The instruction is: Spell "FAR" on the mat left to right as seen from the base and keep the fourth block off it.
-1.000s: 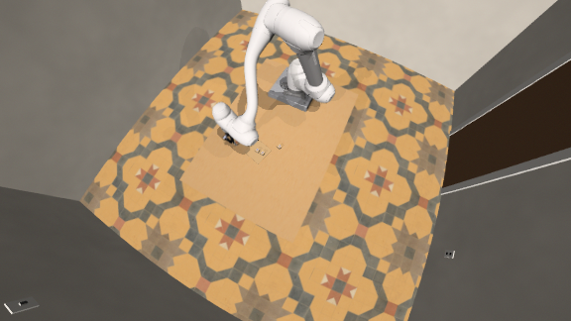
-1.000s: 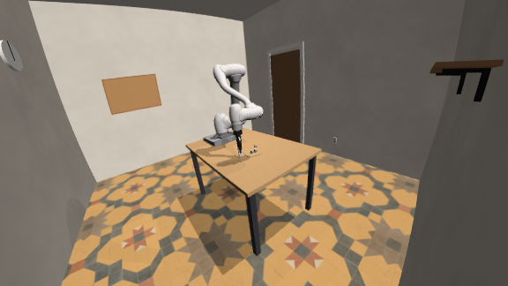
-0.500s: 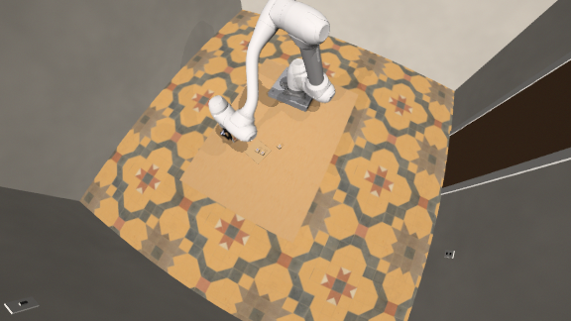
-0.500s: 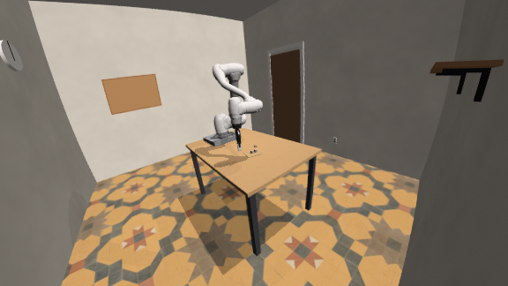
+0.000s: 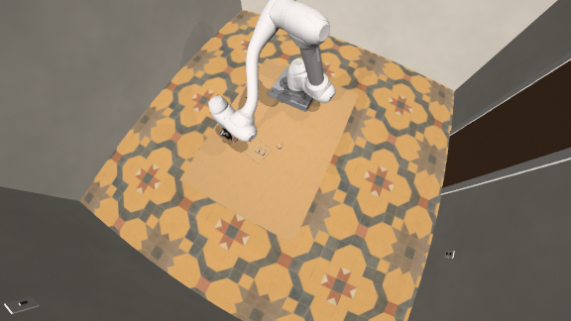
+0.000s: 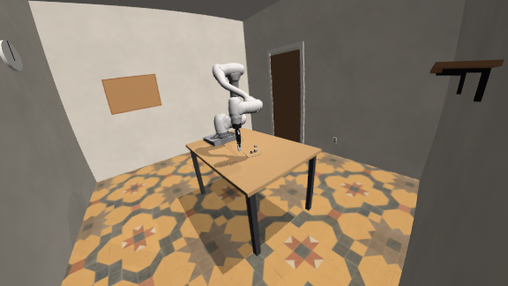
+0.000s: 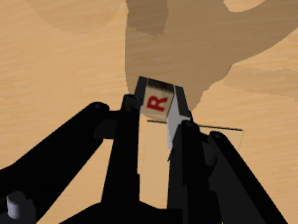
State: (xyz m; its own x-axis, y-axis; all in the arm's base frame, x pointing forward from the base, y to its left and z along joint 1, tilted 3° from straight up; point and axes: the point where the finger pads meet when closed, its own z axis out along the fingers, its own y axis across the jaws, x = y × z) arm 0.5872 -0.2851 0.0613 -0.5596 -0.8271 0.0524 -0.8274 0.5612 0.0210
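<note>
My gripper is now 16 cm to the right of the tan mat and 13 cm above it. From my hand the other things lie so: R block: 3 cm below.
</note>
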